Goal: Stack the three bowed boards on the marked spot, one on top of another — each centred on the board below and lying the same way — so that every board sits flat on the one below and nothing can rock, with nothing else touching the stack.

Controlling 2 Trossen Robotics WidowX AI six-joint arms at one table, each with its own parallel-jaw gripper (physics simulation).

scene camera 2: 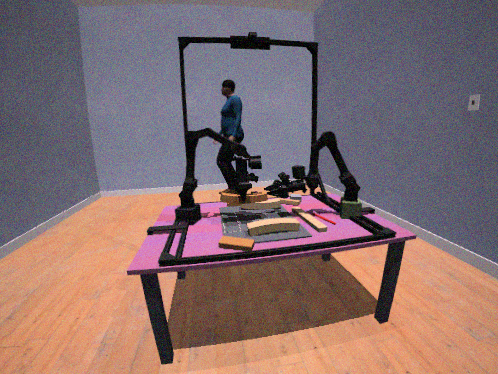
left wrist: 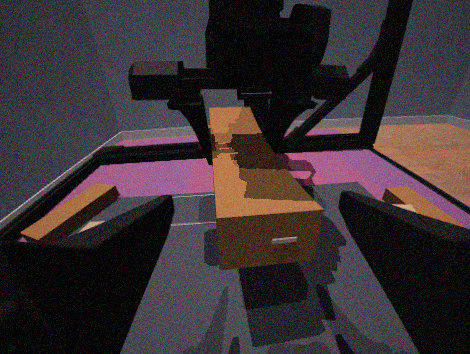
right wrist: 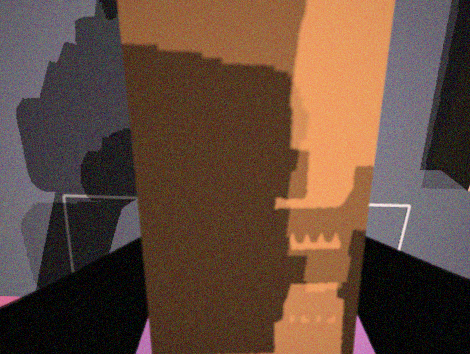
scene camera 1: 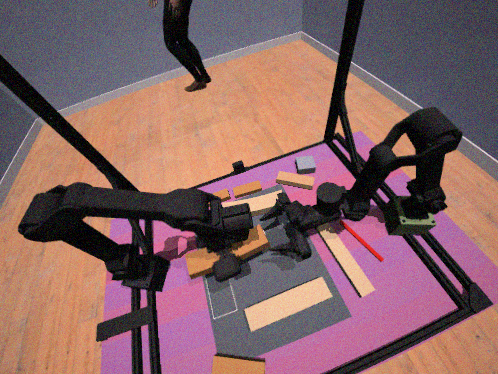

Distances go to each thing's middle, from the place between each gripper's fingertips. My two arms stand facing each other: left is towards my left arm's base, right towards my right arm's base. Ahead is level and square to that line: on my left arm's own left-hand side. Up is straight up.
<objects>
I see my right gripper 20 mm short of the long pale plank (scene camera 1: 359,281), 340 mm to the right of it and 110 mm above it.
My left hand is 22 cm to the right of the long pale plank, 14 cm above it and 4 cm short of it.
</objects>
